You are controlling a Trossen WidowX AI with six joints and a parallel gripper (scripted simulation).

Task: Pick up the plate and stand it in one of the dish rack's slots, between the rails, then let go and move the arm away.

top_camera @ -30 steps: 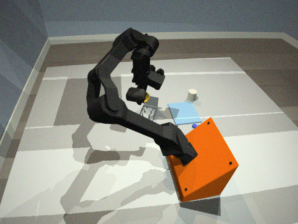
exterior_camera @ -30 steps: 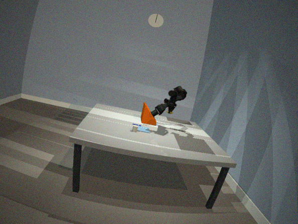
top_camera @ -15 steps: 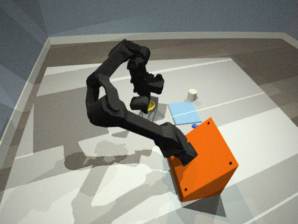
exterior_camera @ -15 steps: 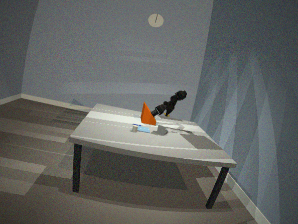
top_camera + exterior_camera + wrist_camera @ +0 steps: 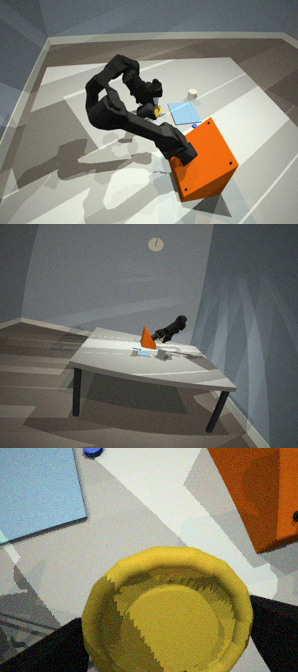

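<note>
The grey dish rack lies 110 mm ahead of my gripper tip and 90 mm below it. Round my gripper tip: yellow plate: 10 mm above; blue spoon: 20 mm behind, 220 mm to the right, 110 mm below; light blue mat: 90 mm ahead, 190 mm to the right, 110 mm below.
</note>
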